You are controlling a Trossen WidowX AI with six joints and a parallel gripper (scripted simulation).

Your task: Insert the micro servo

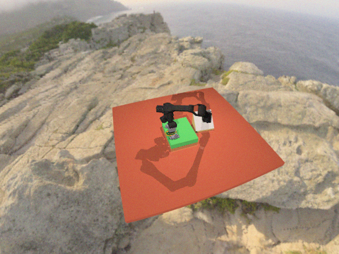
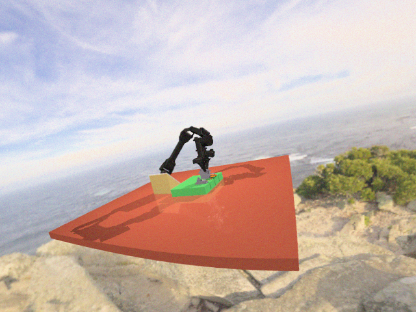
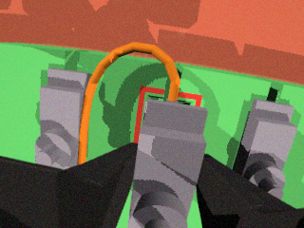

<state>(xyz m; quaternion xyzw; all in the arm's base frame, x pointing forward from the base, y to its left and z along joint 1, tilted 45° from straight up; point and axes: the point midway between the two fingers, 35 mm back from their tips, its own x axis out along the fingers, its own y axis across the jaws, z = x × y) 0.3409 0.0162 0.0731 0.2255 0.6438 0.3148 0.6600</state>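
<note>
Right now the green deck is 12 cm behind my gripper tip, 1 cm to the right of it and 8 cm below it.
</note>
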